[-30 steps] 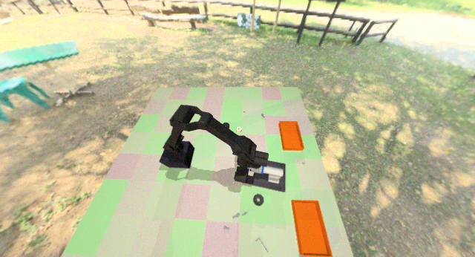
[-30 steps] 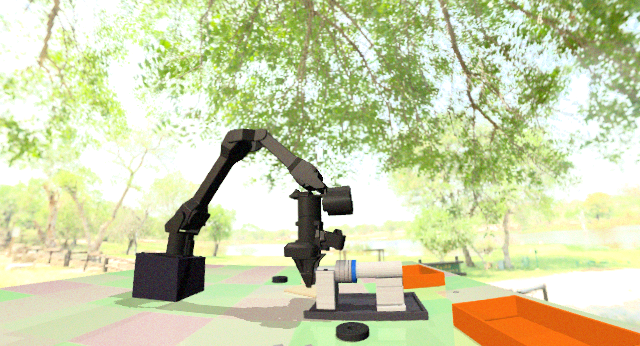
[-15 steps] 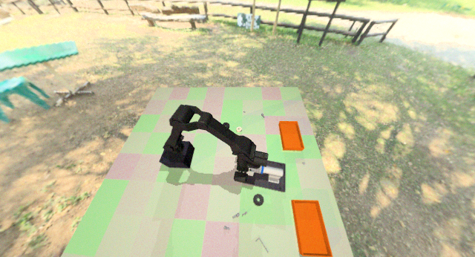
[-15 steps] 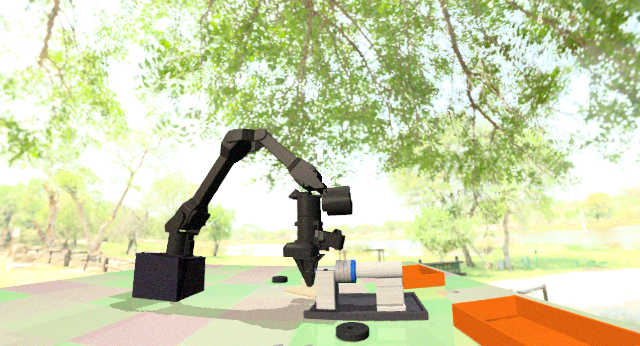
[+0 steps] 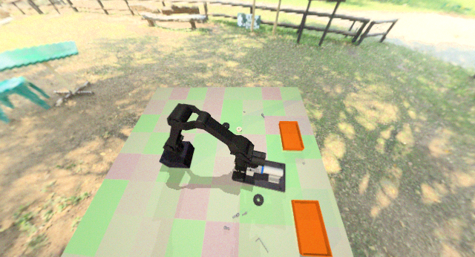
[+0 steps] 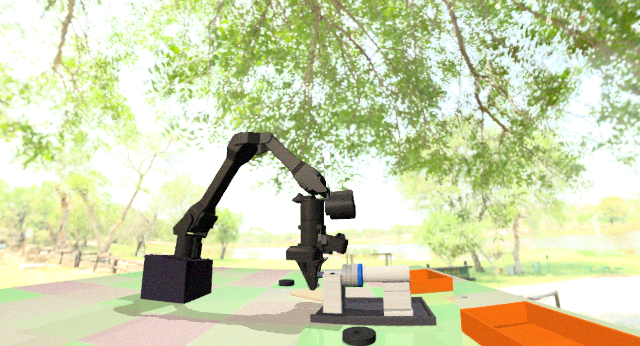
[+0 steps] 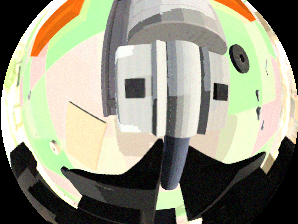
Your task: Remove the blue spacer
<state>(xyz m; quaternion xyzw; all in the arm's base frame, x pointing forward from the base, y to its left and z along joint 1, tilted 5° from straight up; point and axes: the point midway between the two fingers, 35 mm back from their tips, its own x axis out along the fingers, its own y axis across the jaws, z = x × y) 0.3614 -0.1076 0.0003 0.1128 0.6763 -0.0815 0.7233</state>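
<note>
The shaft is 6 cm ahead of my gripper tip, 2 cm to the right of it and 3 cm above it. Round my gripper tip: pale ring 27 cm to the left, 4 cm below; blue spacer 10 cm ahead, 3 cm to the right, 3 cm above.
</note>
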